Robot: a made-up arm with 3 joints. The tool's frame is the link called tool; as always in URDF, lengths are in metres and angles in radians. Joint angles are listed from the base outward.
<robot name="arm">
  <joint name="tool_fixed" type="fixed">
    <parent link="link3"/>
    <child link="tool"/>
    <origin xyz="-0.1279 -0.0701 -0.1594" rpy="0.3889 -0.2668 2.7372"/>
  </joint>
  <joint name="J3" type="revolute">
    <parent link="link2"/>
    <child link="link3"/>
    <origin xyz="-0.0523 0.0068 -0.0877" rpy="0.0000 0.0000 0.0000"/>
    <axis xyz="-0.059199 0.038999 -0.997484"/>
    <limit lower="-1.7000" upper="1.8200"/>
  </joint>
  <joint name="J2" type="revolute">
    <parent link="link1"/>
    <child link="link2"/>
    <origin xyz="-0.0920 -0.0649 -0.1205" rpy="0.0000 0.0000 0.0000"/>
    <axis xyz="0 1 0"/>
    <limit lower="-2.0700" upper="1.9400"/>
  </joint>
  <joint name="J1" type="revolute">
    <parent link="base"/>
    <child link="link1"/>
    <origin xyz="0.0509 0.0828 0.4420" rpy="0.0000 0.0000 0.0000"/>
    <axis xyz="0 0 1"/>
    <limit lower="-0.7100" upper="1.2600"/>
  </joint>
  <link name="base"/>
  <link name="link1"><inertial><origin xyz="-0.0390 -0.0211 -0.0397"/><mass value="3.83"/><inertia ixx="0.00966" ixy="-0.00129" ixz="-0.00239" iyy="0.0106" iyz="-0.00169" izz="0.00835"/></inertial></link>
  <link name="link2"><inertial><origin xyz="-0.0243 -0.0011 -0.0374"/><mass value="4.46"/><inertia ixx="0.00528" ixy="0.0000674" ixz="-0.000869" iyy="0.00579" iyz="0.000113" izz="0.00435"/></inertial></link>
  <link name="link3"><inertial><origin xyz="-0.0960 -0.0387 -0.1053"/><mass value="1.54"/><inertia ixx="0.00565" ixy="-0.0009" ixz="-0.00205" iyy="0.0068" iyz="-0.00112" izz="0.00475"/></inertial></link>
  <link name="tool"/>
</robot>
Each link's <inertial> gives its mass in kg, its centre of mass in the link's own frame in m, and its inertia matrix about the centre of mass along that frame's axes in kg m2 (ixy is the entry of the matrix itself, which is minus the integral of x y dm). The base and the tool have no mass. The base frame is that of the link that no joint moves.
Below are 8 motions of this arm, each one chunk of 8 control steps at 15 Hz.
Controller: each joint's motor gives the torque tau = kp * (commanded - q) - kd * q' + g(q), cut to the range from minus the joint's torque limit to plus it. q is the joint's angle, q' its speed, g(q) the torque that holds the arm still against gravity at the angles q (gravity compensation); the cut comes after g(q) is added. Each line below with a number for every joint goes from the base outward.
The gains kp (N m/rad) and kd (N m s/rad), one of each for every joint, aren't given. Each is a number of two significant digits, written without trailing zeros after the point. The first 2 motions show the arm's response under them.
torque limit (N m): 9.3 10 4.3
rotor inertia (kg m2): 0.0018 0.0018 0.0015
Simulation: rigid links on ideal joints. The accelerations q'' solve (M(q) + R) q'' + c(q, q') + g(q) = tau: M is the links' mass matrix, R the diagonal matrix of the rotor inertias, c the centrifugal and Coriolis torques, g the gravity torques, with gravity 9.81 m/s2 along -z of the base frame. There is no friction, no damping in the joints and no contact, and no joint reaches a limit. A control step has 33 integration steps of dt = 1/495 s. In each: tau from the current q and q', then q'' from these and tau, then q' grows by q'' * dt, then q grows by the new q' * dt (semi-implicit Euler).
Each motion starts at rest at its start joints. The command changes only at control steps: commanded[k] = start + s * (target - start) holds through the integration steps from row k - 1 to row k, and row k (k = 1, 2, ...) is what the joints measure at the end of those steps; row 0 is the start. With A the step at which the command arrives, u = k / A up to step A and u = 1 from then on. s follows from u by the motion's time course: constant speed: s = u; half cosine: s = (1 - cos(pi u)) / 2; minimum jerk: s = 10 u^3 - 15 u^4 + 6 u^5; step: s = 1 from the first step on.
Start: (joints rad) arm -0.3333 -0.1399 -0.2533
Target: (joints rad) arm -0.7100 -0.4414 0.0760
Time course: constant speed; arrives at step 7
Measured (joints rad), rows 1 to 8:
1: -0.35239 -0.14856 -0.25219
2: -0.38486 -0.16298 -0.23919
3: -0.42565 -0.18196 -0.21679
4: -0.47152 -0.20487 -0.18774
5: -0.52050 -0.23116 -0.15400
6: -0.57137 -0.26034 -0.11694
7: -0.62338 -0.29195 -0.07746
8: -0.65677 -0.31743 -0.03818
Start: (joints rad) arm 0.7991 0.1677 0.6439
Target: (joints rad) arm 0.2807 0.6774 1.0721
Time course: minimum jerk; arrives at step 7
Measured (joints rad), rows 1 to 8:
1: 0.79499 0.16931 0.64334
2: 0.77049 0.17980 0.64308
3: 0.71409 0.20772 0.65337
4: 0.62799 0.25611 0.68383
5: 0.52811 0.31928 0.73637
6: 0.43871 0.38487 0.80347
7: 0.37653 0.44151 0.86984
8: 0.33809 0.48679 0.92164
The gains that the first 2 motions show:
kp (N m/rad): 160 20 3.6
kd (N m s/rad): 23 6.7 1.1
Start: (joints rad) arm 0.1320 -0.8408 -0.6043
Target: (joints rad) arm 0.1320 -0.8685 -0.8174
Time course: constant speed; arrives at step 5
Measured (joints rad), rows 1 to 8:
1: 0.13191 -0.84119 -0.61063
2: 0.13186 -0.84256 -0.62431
3: 0.13184 -0.84480 -0.64406
4: 0.13185 -0.84772 -0.66863
5: 0.13187 -0.85120 -0.69701
6: 0.13198 -0.85473 -0.72208
7: 0.13205 -0.85763 -0.74217
8: 0.13209 -0.85993 -0.75805

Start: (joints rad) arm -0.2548 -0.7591 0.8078
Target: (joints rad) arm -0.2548 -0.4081 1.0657
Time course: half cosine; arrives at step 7
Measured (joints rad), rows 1 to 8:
1: -0.25476 -0.75649 0.81015
2: -0.25468 -0.74640 0.81884
3: -0.25460 -0.72578 0.83594
4: -0.25457 -0.69460 0.86104
5: -0.25460 -0.65570 0.89151
6: -0.25468 -0.61413 0.92313
7: -0.25480 -0.57597 0.95107
8: -0.25490 -0.54438 0.97346

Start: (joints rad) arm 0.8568 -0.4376 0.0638
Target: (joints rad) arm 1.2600 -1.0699 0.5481
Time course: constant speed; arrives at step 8
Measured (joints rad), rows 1 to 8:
1: 0.87486 -0.44794 0.08109
2: 0.90528 -0.47154 0.10469
3: 0.94343 -0.50597 0.13328
4: 0.98632 -0.54907 0.16651
5: 1.03211 -0.59912 0.20399
6: 1.07969 -0.65475 0.24523
7: 1.12835 -0.71489 0.28975
8: 1.17767 -0.77867 0.33706

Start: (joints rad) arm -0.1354 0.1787 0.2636
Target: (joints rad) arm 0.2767 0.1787 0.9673
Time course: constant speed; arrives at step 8
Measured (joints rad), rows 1 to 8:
1: -0.11728 0.17946 0.28733
2: -0.08619 0.17994 0.32091
3: -0.04707 0.18017 0.36289
4: -0.00310 0.18029 0.41257
5: 0.04381 0.18037 0.46905
6: 0.09251 0.18044 0.53137
7: 0.14229 0.18051 0.59856
8: 0.19274 0.18058 0.66978

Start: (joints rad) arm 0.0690 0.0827 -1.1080
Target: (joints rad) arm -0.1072 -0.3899 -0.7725
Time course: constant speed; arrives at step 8
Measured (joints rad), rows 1 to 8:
1: 0.06102 0.07213 -1.09996
2: 0.04763 0.05294 -1.08468
3: 0.03090 0.02666 -1.06373
4: 0.01214 -0.00551 -1.03843
5: -0.00788 -0.04254 -1.00975
6: -0.02866 -0.08357 -0.97844
7: -0.04991 -0.12788 -0.94503
8: -0.07145 -0.17489 -0.90996

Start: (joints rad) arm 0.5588 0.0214 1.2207
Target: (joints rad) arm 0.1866 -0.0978 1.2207
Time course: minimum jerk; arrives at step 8
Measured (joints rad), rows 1 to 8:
1: 0.55668 0.02110 1.21989
2: 0.54366 0.01922 1.21585
3: 0.51201 0.01437 1.20959
4: 0.46103 0.00596 1.20407
5: 0.39733 -0.00555 1.20214
6: 0.33269 -0.01885 1.20517
7: 0.27947 -0.03220 1.21233
8: 0.24371 -0.04409 1.22051

